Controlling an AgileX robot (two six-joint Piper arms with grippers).
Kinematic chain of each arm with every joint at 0, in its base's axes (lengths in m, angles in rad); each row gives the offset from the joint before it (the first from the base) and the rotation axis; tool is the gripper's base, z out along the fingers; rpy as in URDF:
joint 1: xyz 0 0 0.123 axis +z
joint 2: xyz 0 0 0 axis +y
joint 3: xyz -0.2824 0 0.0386 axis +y
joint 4: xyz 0.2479 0 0.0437 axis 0.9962 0 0.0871
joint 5: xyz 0 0 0 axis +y
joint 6: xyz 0.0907 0 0.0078 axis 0.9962 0 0.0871
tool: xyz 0 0 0 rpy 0 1.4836 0
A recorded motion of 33 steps. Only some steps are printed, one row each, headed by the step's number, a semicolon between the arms.
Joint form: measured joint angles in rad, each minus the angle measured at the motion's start. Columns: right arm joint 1, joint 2, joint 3, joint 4, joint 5, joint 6; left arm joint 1, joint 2, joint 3, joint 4, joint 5, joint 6.
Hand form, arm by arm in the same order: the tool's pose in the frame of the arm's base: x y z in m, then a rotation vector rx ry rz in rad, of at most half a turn. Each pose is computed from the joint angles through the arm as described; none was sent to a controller.
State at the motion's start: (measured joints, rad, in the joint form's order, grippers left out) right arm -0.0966 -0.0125 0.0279 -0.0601 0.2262 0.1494; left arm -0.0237 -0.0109 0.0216 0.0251 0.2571 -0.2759
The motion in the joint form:
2: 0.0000 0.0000 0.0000 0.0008 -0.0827 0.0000; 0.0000 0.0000 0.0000 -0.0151 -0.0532 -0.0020
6: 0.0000 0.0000 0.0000 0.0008 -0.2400 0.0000; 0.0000 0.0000 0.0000 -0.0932 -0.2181 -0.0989
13: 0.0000 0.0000 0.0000 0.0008 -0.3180 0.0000; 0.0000 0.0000 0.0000 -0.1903 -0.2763 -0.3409
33: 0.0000 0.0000 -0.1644 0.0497 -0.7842 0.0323; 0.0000 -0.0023 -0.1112 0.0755 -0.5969 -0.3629
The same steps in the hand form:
2: 0.0561 -0.0062 0.1913 0.1600 1.6344 -0.0115; 0.0558 -0.0011 0.1879 -0.2091 1.6900 -0.2162
6: 0.0561 -0.0054 0.2056 0.1378 1.4788 -0.0046; 0.0565 -0.0016 0.2029 -0.3193 1.5116 -0.3728
13: 0.0553 -0.0049 0.2126 0.1269 1.4016 -0.0014; 0.0562 -0.0011 0.2081 -0.5610 1.4011 -0.6488
33: 0.0197 -0.0014 0.3029 0.0992 0.7705 0.0745; 0.0378 -0.0039 0.2725 -0.2419 1.0288 -0.5321

